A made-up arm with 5 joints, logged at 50 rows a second.
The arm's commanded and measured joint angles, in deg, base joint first. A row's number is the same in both.
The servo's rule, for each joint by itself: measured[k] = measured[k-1] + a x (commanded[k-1-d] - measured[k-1]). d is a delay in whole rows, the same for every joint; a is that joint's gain. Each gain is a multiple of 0.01, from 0.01 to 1. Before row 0 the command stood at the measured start. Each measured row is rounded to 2 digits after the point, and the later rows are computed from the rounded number. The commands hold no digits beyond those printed.
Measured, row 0:
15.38 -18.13 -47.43 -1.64 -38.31
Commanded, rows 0 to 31:
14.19 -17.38 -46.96 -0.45 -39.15
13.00 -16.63 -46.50 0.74 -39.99
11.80 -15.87 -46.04 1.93 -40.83
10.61 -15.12 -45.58 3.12 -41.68
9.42 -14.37 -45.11 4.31 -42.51
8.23 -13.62 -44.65 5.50 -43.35
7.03 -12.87 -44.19 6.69 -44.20
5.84 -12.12 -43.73 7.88 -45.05
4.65 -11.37 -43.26 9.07 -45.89
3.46 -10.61 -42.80 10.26 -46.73
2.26 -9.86 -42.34 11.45 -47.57
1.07 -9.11 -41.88 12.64 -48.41
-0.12 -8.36 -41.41 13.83 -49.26
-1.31 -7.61 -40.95 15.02 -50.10
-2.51 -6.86 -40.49 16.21 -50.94
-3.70 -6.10 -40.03 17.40 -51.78
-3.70 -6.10 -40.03 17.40 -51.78
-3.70 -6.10 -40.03 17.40 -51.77
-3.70 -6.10 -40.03 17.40 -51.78
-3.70 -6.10 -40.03 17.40 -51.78
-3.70 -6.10 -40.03 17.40 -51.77
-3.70 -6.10 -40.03 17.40 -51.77
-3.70 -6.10 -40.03 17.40 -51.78
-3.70 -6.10 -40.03 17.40 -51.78
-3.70 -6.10 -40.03 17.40 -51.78
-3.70 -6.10 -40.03 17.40 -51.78
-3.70 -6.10 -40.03 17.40 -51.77
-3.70 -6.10 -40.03 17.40 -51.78
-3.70 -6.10 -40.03 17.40 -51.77
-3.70 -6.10 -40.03 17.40 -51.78
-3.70 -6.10 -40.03 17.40 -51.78
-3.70 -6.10 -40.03 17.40 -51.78
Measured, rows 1 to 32:
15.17 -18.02 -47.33 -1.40 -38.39
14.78 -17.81 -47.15 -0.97 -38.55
14.24 -17.52 -46.91 -0.39 -38.78
13.59 -17.16 -46.62 0.31 -39.07
12.84 -16.74 -46.29 1.11 -39.41
12.01 -16.27 -45.93 1.99 -39.80
11.11 -15.76 -45.55 2.93 -40.24
10.16 -15.21 -45.15 3.92 -40.72
9.17 -14.63 -44.73 4.95 -41.24
8.14 -14.03 -44.31 6.01 -41.79
7.08 -13.40 -43.88 7.10 -42.37
6.00 -12.76 -43.44 8.21 -42.97
4.90 -12.10 -42.99 9.33 -43.60
3.78 -11.43 -42.54 10.47 -44.25
2.65 -10.74 -42.09 11.62 -44.92
1.51 -10.04 -41.64 12.78 -45.61
0.57 -9.45 -41.29 13.70 -46.23
-0.20 -8.95 -41.01 14.44 -46.78
-0.83 -8.52 -40.79 15.03 -47.28
-1.35 -8.16 -40.62 15.50 -47.73
-1.77 -7.85 -40.49 15.88 -48.13
-2.12 -7.59 -40.39 16.18 -48.49
-2.40 -7.37 -40.31 16.42 -48.82
-2.63 -7.18 -40.25 16.62 -49.12
-2.82 -7.02 -40.20 16.78 -49.39
-2.98 -6.88 -40.16 16.90 -49.63
-3.11 -6.76 -40.13 17.00 -49.84
-3.22 -6.66 -40.11 17.08 -50.03
-3.31 -6.58 -40.09 17.14 -50.20
-3.38 -6.51 -40.08 17.19 -50.36
-3.44 -6.45 -40.07 17.23 -50.50
-3.49 -6.40 -40.06 17.26 -50.63
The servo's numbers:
d 0
a 0.18 0.15 0.22 0.20 0.10

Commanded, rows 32 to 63:
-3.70 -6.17 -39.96 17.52 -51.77
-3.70 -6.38 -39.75 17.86 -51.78
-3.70 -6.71 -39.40 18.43 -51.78
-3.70 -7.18 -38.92 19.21 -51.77
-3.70 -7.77 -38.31 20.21 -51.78
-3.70 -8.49 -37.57 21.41 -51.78
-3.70 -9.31 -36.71 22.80 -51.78
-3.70 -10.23 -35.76 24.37 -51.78
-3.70 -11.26 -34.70 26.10 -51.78
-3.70 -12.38 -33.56 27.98 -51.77
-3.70 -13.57 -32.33 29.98 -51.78
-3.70 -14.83 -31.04 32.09 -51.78
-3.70 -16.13 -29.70 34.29 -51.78
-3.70 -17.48 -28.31 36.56 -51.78
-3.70 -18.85 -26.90 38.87 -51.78
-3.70 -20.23 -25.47 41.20 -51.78
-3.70 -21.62 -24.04 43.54 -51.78
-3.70 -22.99 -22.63 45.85 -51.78
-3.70 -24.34 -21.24 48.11 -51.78
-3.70 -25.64 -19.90 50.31 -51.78
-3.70 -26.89 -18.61 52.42 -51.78
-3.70 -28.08 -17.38 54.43 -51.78
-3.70 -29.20 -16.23 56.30 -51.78
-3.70 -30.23 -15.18 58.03 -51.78
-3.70 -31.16 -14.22 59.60 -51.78
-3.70 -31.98 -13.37 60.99 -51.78
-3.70 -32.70 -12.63 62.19 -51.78
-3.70 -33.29 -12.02 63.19 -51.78
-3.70 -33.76 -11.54 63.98 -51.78
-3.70 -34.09 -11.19 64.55 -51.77
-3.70 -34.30 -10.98 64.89 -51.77
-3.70 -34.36 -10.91 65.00 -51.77
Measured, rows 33 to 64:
-3.53 -6.37 -40.04 17.31 -50.74
-3.56 -6.37 -39.98 17.42 -50.84
-3.59 -6.42 -39.85 17.62 -50.93
-3.61 -6.53 -39.65 17.94 -51.01
-3.63 -6.72 -39.36 18.39 -51.09
-3.64 -6.99 -38.97 18.99 -51.16
-3.65 -7.34 -38.47 19.75 -51.22
-3.66 -7.77 -37.87 20.67 -51.28
-3.67 -8.29 -37.17 21.76 -51.33
-3.68 -8.90 -36.38 23.00 -51.37
-3.68 -9.60 -35.49 24.40 -51.41
-3.68 -10.38 -34.51 25.94 -51.45
-3.68 -11.24 -33.45 27.61 -51.48
-3.68 -12.18 -32.32 29.40 -51.51
-3.68 -13.18 -31.13 31.29 -51.54
-3.68 -14.24 -29.88 33.27 -51.56
-3.68 -15.35 -28.60 35.32 -51.58
-3.68 -16.50 -27.29 37.43 -51.60
-3.68 -17.68 -25.96 39.57 -51.62
-3.68 -18.87 -24.63 41.72 -51.64
-3.68 -20.07 -23.31 43.86 -51.65
-3.68 -21.27 -22.01 45.97 -51.66
-3.68 -22.46 -20.74 48.04 -51.67
-3.68 -23.63 -19.52 50.04 -51.68
-3.68 -24.76 -18.35 51.95 -51.69
-3.68 -25.84 -17.25 53.76 -51.70
-3.68 -26.87 -16.23 55.45 -51.71
-3.68 -27.83 -15.30 57.00 -51.72
-3.68 -28.72 -14.47 58.40 -51.73
-3.68 -29.53 -13.75 59.63 -51.73
-3.68 -30.25 -13.14 60.68 -51.73
-3.68 -30.87 -12.65 61.54 -51.73

